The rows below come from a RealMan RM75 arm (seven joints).
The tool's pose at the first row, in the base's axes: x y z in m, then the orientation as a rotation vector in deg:
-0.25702 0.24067 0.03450 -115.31 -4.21 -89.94
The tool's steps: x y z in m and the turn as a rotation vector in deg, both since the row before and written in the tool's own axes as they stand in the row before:
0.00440 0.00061 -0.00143 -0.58 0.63 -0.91
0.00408 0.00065 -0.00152 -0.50 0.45 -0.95
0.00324 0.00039 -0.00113 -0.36 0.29 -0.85
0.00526 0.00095 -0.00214 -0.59 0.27 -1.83
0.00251 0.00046 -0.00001 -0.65 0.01 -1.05
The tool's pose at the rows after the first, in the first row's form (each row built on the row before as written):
-0.25669 0.23817 0.03843 -115.48 -4.45 -91.33
-0.25660 0.23574 0.04210 -115.74 -4.86 -92.54
-0.25655 0.23399 0.04508 -116.00 -5.34 -93.48
-0.25669 0.23081 0.04988 -116.69 -6.66 -95.08
-0.25590 0.22979 0.05208 -117.43 -7.22 -95.97

